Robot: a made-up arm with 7 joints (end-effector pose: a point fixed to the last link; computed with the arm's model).
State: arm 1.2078 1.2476 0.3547 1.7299 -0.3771 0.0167 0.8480
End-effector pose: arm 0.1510 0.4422 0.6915 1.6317 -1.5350 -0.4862
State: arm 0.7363 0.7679 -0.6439 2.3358 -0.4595 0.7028 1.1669
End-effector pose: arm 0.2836 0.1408 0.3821 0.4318 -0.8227 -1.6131
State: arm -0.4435 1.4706 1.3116 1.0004 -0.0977 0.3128 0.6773
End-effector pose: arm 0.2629 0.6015 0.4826 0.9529 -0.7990 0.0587
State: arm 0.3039 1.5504 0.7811 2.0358 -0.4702 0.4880 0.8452
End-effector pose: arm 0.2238 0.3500 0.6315 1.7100 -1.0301 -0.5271
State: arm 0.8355 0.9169 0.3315 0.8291 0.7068 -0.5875 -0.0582
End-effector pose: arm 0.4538 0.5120 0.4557 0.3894 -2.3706 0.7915
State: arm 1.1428 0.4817 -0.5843 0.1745 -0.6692 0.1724 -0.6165
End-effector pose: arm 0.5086 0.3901 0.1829 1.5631 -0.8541 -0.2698
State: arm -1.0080 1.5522 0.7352 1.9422 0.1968 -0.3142 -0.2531
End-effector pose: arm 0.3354 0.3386 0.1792 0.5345 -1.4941 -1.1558
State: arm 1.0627 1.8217 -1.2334 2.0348 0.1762 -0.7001 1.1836
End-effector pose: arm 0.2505 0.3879 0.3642 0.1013 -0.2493 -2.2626
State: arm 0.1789 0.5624 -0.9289 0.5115 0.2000 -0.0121 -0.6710
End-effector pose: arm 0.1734 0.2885 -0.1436 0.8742 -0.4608 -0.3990
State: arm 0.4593 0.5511 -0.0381 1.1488 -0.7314 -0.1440 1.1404
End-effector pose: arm 0.4520 0.3749 0.1938 0.2588 -0.3909 -1.2551
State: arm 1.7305 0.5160 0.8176 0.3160 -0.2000 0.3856 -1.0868
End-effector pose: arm 0.4960 0.4361 0.6308 0.2084 -0.9112 1.8026
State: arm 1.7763 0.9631 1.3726 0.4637 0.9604 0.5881 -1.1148
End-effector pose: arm 0.1020 0.6848 0.6089 -1.7949 -0.8400 1.9122
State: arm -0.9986 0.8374 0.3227 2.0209 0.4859 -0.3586 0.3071
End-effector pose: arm 0.1308 0.2702 0.0582 -0.2837 -1.0786 -0.6185
